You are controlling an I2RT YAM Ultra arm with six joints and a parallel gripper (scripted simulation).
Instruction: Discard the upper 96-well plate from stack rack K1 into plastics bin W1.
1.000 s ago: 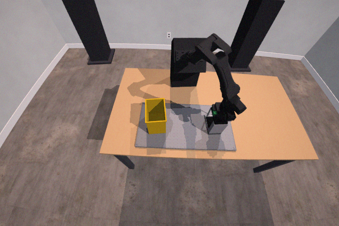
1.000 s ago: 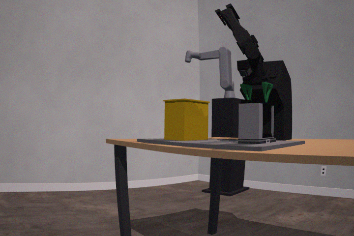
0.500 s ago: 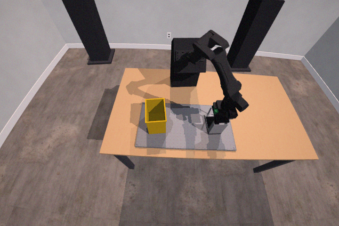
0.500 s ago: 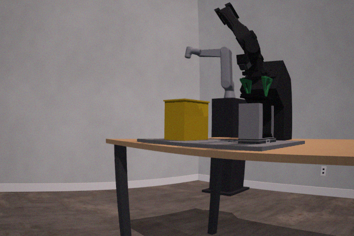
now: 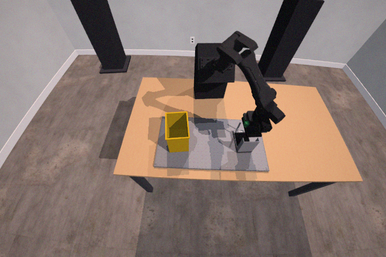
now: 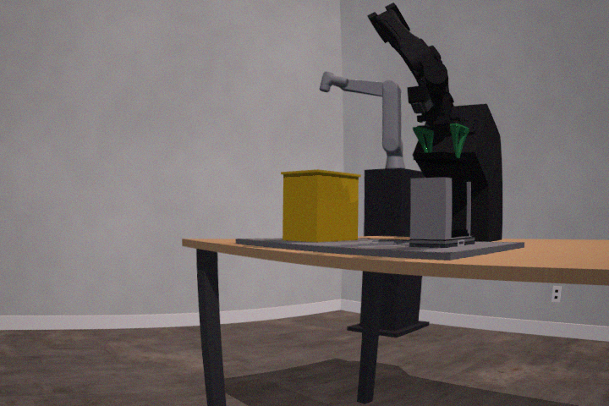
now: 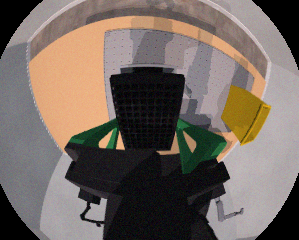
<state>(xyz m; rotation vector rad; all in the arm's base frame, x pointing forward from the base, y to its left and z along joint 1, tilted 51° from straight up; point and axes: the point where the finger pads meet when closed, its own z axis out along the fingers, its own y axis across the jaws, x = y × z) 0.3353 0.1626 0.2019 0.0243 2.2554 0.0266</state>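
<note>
My gripper is now 410 mm to the left of the yellow plastics bin W1, 110 mm above it and 40 mm past it.
</note>
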